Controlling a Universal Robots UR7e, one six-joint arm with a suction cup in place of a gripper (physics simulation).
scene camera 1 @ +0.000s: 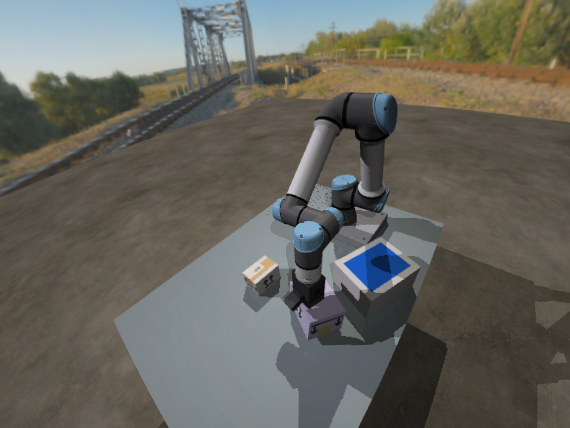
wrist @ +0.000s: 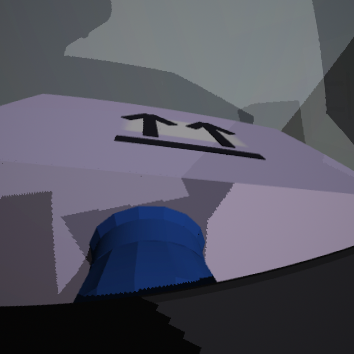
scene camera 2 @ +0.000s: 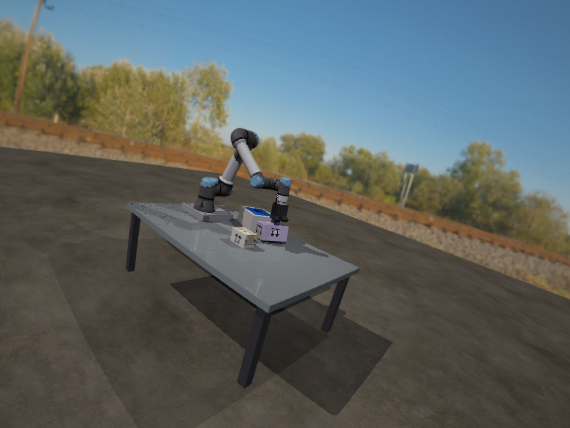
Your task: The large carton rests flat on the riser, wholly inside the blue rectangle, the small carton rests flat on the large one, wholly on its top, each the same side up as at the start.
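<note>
The large carton (scene camera 1: 326, 310) (scene camera 2: 267, 235) (wrist: 280, 210) is lilac, with arrows on its side, and is over the table beside the riser. My gripper (scene camera 1: 310, 292) (scene camera 2: 277, 223) (wrist: 147, 225) has its blue suction cup pressed short on the carton's top and holds it. In the wrist view the carton looks slightly tipped against the cup. I cannot tell whether its underside is off the table. The small carton (scene camera 1: 260, 275) (scene camera 2: 242, 237), white and tan, stands apart on the table. The blue rectangle (scene camera 1: 357, 262) (scene camera 2: 257, 212) is on top of the grey riser (scene camera 1: 387, 300) (scene camera 2: 248, 216).
The grey table (scene camera 1: 200, 320) (scene camera 2: 260, 275) carries the arm's base plate (scene camera 1: 361, 227) (scene camera 2: 217, 216) behind the riser. The riser stands close to the large carton, near a long table edge. The small carton is on the large carton's other side.
</note>
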